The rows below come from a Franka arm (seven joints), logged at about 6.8 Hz.
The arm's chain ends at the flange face. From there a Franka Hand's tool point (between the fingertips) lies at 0.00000 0.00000 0.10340 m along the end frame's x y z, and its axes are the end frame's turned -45 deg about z.
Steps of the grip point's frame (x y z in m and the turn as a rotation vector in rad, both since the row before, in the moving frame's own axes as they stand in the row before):
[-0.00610, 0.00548, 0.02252, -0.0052, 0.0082, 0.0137]
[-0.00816, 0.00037, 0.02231, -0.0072, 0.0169, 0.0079]
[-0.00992, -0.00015, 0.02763, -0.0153, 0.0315, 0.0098]
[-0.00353, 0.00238, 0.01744, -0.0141, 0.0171, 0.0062]
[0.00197, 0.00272, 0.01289, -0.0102, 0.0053, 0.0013]
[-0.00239, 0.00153, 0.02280, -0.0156, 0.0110, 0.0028]
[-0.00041, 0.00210, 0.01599, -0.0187, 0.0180, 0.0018]
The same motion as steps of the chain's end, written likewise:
[-0.00142, 0.00840, 0.02252, 0.0021, 0.0095, 0.0137]
[-0.00727, 0.00673, 0.02233, 0.0069, 0.0170, 0.0079]
[-0.01055, 0.00808, 0.02769, 0.0115, 0.0331, 0.0098]
[-0.00309, 0.00439, 0.01747, 0.0021, 0.0221, 0.0062]
[0.00218, 0.00017, 0.01290, -0.0035, 0.0110, 0.0013]
[-0.00255, 0.00243, 0.02282, -0.0033, 0.0188, 0.0028]
[-0.00149, 0.00172, 0.01602, -0.0005, 0.0260, 0.0018]

